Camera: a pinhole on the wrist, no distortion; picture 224 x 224 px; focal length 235.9 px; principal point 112.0 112.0 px. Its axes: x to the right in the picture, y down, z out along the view. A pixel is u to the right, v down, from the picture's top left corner.
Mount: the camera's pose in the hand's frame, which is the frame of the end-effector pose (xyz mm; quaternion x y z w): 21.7 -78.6 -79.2 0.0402 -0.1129 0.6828 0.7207
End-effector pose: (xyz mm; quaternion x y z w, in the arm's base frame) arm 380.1 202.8 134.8 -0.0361 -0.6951 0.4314 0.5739
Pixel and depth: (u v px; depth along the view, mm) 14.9 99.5 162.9
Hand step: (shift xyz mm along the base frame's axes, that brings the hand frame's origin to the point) 22.2 -143.0 124.4
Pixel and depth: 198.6 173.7 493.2
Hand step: -303.1 -320.2 -104.4
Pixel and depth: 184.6 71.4 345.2
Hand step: -229.3 -165.5 79.0
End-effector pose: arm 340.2 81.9 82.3 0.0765 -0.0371 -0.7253 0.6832
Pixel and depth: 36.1 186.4 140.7
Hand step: -152.4 46.7 21.4
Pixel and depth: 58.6 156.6 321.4
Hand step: -240.6 79.0 179.0
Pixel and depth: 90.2 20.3 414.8
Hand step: -272.1 -138.2 284.0
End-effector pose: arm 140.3 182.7 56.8 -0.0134 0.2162 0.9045 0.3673
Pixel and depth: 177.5 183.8 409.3
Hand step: 179.0 69.3 308.1
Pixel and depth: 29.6 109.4 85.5
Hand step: 75.2 87.2 -52.6
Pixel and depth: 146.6 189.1 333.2
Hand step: 184.2 79.0 207.6
